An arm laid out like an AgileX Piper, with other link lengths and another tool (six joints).
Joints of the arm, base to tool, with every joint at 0 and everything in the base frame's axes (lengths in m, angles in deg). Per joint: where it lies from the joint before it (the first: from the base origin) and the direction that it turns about. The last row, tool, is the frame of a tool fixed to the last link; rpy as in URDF.
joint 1: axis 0 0 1 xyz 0 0 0.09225
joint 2: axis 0 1 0 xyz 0 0 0
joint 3: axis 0 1 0 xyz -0.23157 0 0.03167
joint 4: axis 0.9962 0 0.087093 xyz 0.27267 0 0.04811
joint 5: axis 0 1 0 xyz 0 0 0
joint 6: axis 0.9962 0 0.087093 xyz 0.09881 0 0.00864
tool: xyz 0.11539 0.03 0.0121 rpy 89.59 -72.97 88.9
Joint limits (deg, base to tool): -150..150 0..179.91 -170..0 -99.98..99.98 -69.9..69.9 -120..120
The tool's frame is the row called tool.
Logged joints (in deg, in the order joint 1, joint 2, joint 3, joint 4, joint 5, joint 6), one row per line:
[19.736 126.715 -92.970 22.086 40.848 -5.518]
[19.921 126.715 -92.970 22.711 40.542 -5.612]
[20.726 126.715 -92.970 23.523 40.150 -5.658]
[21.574 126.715 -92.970 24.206 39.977 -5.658]
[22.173 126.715 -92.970 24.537 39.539 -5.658]
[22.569 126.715 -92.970 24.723 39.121 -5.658]
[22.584 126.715 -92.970 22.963 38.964 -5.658]
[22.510 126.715 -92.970 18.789 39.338 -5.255]
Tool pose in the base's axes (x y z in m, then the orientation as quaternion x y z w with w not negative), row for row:
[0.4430 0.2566 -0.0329 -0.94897 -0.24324 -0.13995 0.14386]
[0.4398 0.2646 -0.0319 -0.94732 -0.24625 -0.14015 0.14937]
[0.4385 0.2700 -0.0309 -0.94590 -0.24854 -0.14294 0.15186]
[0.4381 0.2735 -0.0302 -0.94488 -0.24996 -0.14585 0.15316]
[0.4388 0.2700 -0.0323 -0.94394 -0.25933 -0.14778 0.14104]
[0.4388 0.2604 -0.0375 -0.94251 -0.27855 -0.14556 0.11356]
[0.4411 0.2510 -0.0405 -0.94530 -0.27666 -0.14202 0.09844]
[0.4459 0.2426 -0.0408 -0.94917 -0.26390 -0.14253 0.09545]
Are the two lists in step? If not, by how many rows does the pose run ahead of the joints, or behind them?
The pose runs 2 rows ahead of the joints: the pose in row i belongs to the joints in row i + 2.
